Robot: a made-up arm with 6 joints.
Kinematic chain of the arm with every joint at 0, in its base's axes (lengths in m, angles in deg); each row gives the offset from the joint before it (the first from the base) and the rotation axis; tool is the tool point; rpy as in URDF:
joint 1: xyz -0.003 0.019 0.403 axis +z
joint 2: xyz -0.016 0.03 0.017 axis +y
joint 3: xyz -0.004 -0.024 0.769 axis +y
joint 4: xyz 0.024 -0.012 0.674 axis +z
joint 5: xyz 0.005 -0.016 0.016 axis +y
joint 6: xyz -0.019 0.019 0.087 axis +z
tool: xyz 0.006 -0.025 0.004 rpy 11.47 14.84 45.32
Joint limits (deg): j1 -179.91..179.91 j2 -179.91..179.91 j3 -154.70..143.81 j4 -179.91..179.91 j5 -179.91..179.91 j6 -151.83..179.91
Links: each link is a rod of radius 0.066 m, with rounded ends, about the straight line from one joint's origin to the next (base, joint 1, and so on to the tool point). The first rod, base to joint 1, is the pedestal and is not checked.
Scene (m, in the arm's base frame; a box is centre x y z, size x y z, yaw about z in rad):
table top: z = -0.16
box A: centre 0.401 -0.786 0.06 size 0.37 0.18 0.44 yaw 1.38
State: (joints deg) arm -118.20 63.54 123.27 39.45 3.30 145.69
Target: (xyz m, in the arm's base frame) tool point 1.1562 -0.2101 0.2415
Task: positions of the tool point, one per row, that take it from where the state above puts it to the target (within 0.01 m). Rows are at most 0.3 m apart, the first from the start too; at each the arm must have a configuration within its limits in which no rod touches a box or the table.
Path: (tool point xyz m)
1: -0.1632 -0.6499 0.0881
2: -0.0051 -0.7671 0.2145
3: 0.1935 -0.8174 0.3667
4: 0.4009 -0.7860 0.5390
5: 0.6256 -0.7390 0.4802
6: 0.8407 -0.6234 0.4100
7: 1.0242 -0.4436 0.3302
8: 1.1562 -0.2100 0.2415

